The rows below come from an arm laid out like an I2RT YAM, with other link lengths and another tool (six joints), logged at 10 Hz.
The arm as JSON. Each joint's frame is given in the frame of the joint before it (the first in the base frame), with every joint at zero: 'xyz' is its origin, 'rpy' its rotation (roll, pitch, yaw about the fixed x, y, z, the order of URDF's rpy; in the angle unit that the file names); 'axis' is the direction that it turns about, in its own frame. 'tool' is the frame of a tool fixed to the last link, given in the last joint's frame.
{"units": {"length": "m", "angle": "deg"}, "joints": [
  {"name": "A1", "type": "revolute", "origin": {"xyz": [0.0, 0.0, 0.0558], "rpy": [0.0, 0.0, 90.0]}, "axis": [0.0, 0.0, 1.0]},
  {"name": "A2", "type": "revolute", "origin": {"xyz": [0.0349, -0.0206, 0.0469], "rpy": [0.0, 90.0, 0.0]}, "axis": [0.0, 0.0, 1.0]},
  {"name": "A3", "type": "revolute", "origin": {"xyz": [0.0, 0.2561, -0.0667], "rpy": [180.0, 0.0, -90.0]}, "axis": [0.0, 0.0, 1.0]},
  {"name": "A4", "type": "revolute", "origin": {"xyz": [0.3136, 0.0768, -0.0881], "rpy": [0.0, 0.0, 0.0]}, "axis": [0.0, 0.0, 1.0]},
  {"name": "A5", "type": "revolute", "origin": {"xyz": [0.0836, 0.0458, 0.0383], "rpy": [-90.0, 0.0, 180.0]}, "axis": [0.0, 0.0, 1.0]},
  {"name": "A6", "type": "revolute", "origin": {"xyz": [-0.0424, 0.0, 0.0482], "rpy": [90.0, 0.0, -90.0]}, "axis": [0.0, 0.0, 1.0]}
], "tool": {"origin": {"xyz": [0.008, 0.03, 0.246], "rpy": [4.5, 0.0, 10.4]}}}
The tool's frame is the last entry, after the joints.
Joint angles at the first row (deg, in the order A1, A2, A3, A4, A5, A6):
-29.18, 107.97, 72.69, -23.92, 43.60, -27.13
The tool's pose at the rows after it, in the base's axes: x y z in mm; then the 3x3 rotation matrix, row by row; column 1 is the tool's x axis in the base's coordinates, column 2 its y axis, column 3 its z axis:
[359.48 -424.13 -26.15], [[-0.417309 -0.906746 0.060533], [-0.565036 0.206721 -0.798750], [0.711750 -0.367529 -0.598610]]
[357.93 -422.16 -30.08], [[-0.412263 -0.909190 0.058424], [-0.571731 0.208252 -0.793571], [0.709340 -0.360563 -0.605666]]
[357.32 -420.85 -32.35], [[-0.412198 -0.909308 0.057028], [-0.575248 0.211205 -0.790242], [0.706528 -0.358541 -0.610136]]
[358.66 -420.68 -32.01], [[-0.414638 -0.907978 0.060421], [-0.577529 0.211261 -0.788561], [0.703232 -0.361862 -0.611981]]
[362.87 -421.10 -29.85], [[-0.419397 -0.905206 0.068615], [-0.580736 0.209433 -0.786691], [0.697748 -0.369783 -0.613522]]
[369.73 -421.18 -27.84], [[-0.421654 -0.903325 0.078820], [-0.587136 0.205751 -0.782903], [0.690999 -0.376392 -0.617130]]
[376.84 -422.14 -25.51], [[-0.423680 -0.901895 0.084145], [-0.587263 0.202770 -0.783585], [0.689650 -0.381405 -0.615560]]
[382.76 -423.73 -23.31], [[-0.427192 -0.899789 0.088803], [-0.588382 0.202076 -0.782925], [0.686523 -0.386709 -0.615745]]
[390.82 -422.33 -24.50], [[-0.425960 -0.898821 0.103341], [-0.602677 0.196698 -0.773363], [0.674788 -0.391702 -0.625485]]
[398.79 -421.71 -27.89], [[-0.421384 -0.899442 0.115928], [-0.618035 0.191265 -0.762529], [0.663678 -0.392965 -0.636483]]
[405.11 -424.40 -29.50], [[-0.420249 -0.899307 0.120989], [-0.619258 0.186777 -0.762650], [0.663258 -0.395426 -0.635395]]
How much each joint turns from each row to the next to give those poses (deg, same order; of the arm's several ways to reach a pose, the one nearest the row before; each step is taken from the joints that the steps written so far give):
0.00, 0.13, -0.01, 0.01, -0.26, 0.08
0.00, 0.09, -0.24, -0.24, -0.27, 0.07
0.02, 0.11, -0.02, -0.26, -0.18, 0.26
-0.01, -0.02, 0.18, -0.11, -0.26, 0.09
0.02, 0.09, 0.65, -0.23, -0.42, 0.08
0.14, 0.48, 1.24, -0.55, -0.55, 0.10
0.27, 0.90, 1.53, -0.45, 0.00, 0.18
0.09, 0.79, 1.48, -0.52, -0.17, 0.17
0.13, 0.65, 1.21, -0.50, -1.07, 0.00
0.04, 1.03, 1.36, -0.39, -1.11, -0.18
0.03, 1.22, 1.23, 0.30, -0.13, -0.25

